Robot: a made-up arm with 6 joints. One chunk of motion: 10 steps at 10 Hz.
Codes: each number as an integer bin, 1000 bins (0 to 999) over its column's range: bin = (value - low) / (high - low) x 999, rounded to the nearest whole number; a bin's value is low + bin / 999 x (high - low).
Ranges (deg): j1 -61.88..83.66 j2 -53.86..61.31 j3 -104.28..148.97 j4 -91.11..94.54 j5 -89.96..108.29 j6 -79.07..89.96
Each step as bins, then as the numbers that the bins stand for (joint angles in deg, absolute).
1 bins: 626 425 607 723 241 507
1 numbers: 29.32 -4.86 49.60 43.25 -42.13 6.71
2 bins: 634 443 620 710 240 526
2 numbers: 30.48 -2.79 52.89 40.83 -42.33 9.93
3 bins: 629 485 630 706 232 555
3 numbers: 29.76 2.05 55.43 40.09 -43.92 14.84
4 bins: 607 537 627 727 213 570
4 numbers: 26.55 8.05 54.67 43.99 -47.69 17.37
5 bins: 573 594 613 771 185 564
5 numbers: 21.60 14.62 51.12 52.17 -53.25 16.36
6 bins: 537 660 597 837 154 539
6 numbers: 16.35 22.23 47.06 64.43 -59.40 12.13
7 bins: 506 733 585 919 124 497
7 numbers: 11.84 30.64 44.02 79.67 -65.35 5.02
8 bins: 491 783 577 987 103 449
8 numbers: 9.65 36.41 41.99 92.31 -69.52 -3.10
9 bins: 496 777 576 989 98 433
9 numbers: 10.38 35.72 41.74 92.68 -70.51 -5.81
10 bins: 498 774 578 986 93 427
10 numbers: 10.67 35.37 42.25 92.12 -71.50 -6.82
